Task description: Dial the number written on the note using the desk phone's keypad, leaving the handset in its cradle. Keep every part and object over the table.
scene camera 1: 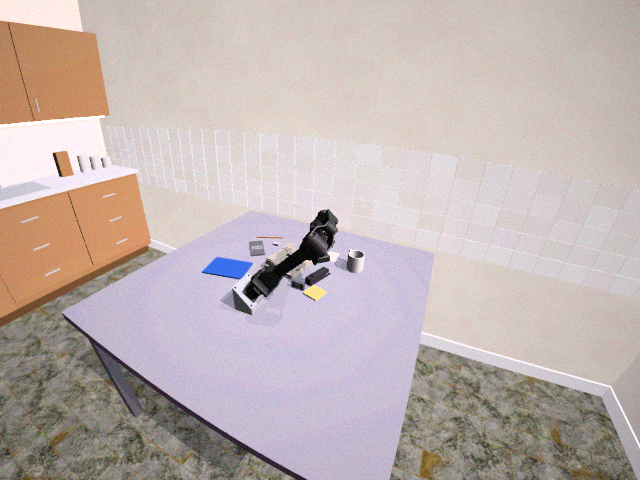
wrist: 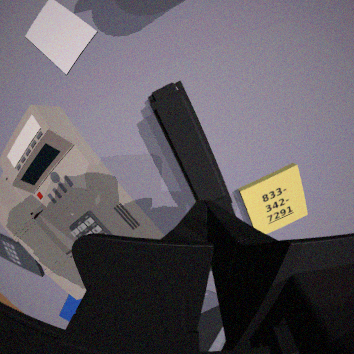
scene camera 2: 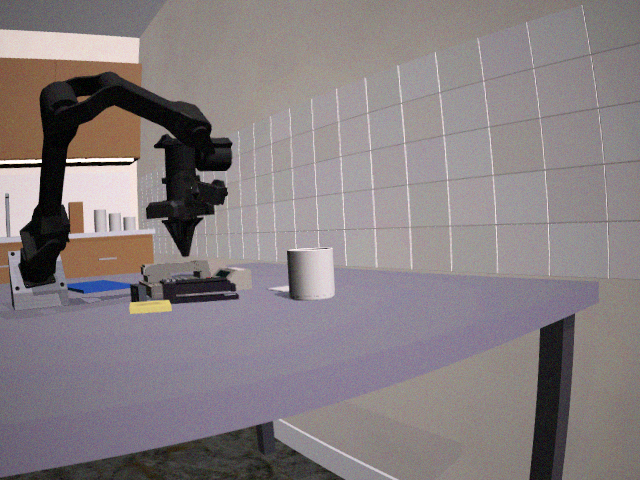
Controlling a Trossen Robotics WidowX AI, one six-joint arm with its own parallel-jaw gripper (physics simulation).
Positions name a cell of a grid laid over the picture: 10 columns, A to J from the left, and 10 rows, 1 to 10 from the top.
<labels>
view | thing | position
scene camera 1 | blue folder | D6
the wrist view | gripper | F6
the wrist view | black stapler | E3
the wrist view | yellow note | H6
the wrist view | beige desk phone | B6
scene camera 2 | gripper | C6
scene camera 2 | black stapler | D6
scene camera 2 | white mug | E6
</labels>
